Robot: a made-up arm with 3 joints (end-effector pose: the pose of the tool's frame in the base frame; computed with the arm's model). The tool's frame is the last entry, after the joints. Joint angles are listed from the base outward.
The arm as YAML. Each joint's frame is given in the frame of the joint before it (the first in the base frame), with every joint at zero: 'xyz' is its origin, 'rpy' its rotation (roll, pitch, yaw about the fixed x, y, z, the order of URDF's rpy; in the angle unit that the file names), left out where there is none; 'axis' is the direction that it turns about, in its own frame. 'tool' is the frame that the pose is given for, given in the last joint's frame.
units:
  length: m
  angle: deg
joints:
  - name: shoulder
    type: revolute
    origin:
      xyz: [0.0, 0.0, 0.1]
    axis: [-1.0, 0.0, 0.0]
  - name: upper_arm
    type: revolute
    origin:
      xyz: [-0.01, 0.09, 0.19]
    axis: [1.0, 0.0, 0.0]
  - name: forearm
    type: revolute
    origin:
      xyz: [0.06, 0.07, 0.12]
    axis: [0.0, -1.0, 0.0]
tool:
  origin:
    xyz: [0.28, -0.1, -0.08]
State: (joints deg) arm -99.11 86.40 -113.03
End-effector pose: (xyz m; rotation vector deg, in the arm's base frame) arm -0.1332 -0.1822 0.2676 -97.55 7.10 -147.47
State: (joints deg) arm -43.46 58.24 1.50
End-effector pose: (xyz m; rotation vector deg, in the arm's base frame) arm 0.3320 -0.1057 0.2608 101.69 -1.08 -1.33
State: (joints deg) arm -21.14 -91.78 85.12
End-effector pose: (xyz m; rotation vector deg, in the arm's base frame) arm 0.1535 0.3755 0.4680 -56.54 -73.27 51.92
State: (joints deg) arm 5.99 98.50 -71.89
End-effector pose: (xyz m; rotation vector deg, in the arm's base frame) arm 0.0610 0.2815 0.2571 78.99 54.82 57.28
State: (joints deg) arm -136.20 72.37 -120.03
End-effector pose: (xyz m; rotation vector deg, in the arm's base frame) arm -0.1594 -0.2095 0.1119 -80.93 35.71 -140.27
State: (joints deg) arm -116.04 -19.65 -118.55
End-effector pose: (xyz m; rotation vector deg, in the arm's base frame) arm -0.1541 -0.1197 0.0774 56.78 85.43 95.53
